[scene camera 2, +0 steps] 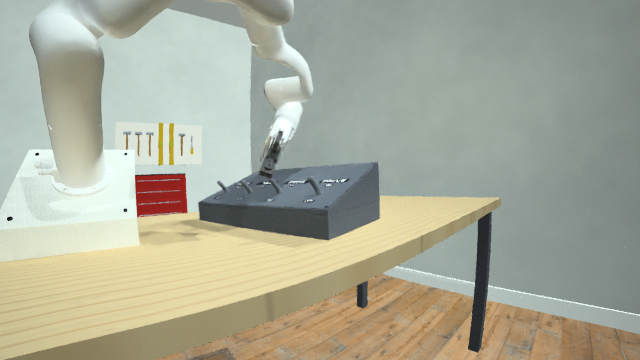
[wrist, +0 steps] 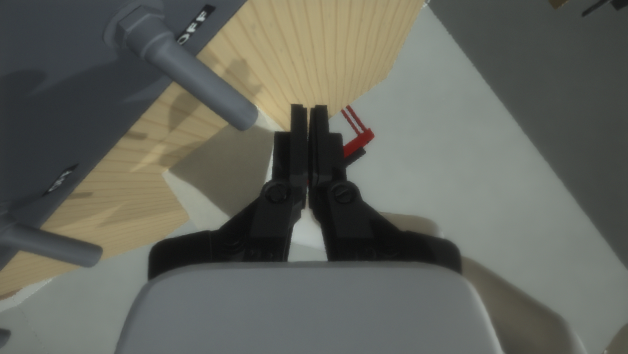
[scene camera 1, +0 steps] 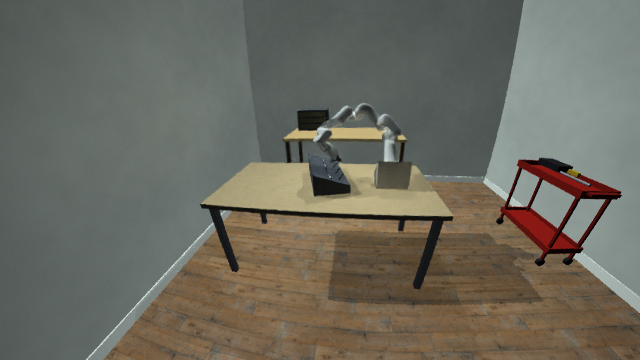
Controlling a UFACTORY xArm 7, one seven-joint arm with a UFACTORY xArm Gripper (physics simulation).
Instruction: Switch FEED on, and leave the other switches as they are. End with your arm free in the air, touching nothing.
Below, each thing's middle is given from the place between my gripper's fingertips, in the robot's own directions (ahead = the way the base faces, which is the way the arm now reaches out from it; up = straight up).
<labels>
My gripper is now 10 cm to the right of the dark sloped switch console [scene camera 2: 348,198], 10 cm short of it and 6 cm above it.
</labels>
